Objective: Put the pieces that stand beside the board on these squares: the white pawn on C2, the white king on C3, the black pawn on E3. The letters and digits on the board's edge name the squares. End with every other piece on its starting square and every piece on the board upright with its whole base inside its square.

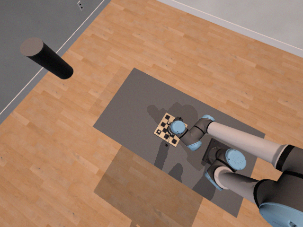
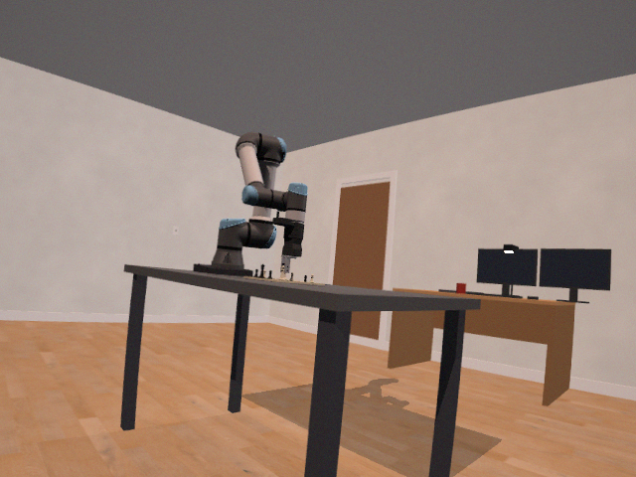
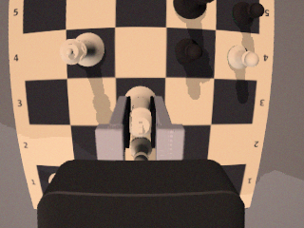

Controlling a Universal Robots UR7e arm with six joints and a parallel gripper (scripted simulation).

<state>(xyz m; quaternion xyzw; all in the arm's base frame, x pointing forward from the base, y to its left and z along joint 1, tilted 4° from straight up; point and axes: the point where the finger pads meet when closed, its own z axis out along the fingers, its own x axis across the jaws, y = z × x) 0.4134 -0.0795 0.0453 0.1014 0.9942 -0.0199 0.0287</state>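
Right now the white piece is 10 mm below my hand. The rest, counted from my hand: chessboard 50 mm below; large black piece 50 mm behind, 70 mm to the right, 20 mm below.
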